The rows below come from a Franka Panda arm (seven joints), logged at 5 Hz.
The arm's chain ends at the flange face. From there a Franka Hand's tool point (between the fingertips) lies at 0.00 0.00 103.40 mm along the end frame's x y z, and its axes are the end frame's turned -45 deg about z.
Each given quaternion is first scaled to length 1.
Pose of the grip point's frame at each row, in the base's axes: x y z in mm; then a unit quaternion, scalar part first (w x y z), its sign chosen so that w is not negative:
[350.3, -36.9, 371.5, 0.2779, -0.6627, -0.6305, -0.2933]
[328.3, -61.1, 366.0, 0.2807, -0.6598, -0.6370, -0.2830]
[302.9, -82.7, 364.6, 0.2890, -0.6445, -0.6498, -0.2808]
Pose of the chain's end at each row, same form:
[346.3, -113.2, 441.1, 0.3690, -0.8536, -0.3289, -0.1646]
[326.7, -136.7, 436.5, 0.3676, -0.8534, -0.3360, -0.1540]
[304.3, -159.0, 434.4, 0.3745, -0.8441, -0.3537, -0.1488]

